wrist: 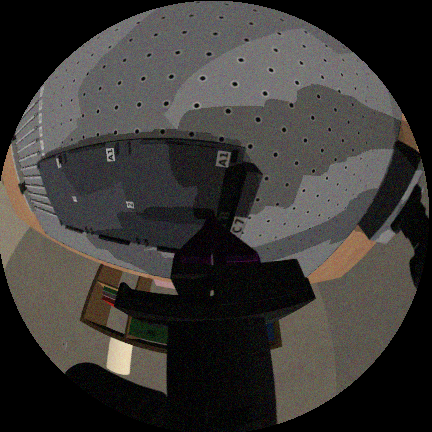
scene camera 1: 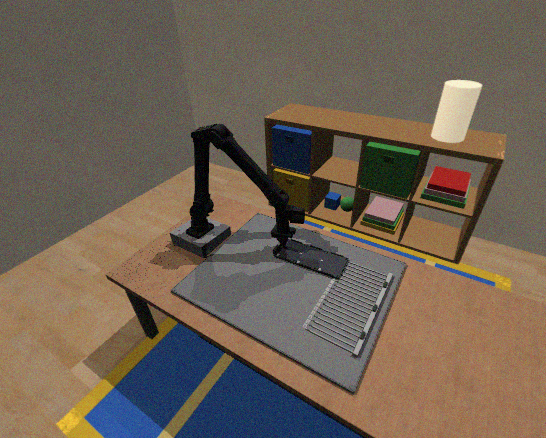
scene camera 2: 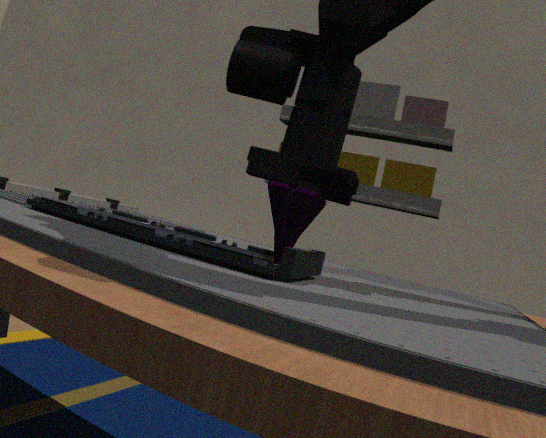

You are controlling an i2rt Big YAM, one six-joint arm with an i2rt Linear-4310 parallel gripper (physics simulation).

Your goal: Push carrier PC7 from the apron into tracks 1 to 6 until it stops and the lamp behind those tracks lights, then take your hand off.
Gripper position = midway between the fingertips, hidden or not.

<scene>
My gripper [scene camera 2: 278, 263] is shut, with nothing in its grasp. Also in view: a carrier PC7 [scene camera 2: 296, 262]. I also see a grey perforated plate [scene camera 2: 490, 336].
The carrier PC7 is seen too in the wrist view [wrist: 157, 191] and in scene camera 1 [scene camera 1: 331, 264]. My gripper is seen too in the wrist view [wrist: 210, 219]. The grey perforated plate shows as well in the wrist view [wrist: 322, 142] and in scene camera 1 [scene camera 1: 243, 282].
</scene>
